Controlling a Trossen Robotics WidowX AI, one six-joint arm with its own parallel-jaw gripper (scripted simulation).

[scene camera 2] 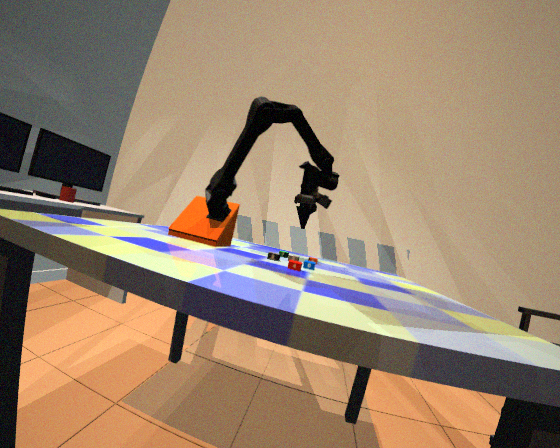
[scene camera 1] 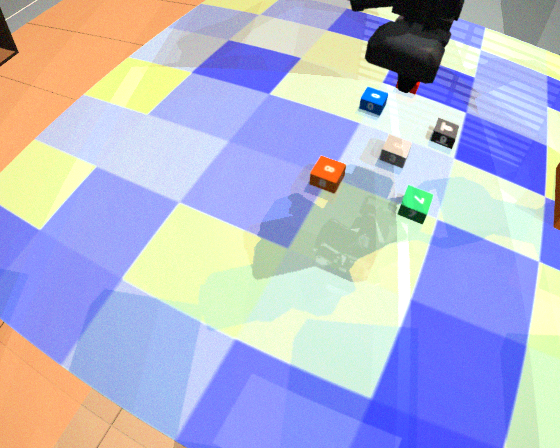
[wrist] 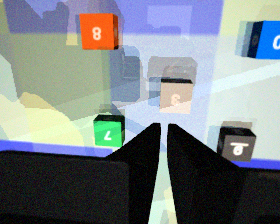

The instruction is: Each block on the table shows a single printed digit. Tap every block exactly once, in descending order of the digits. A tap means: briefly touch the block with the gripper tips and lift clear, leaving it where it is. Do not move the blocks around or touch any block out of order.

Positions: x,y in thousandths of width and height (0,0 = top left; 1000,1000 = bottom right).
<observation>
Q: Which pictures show the gripper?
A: Scene camera 2, scene camera 1 and the wrist view: all of them.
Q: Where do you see a green 7 block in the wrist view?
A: At 391,583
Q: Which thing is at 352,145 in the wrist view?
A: An orange 8 block.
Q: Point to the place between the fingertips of the gripper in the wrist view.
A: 584,583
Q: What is the gripper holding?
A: Nothing.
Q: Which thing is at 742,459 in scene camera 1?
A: A green 7 block.
</observation>
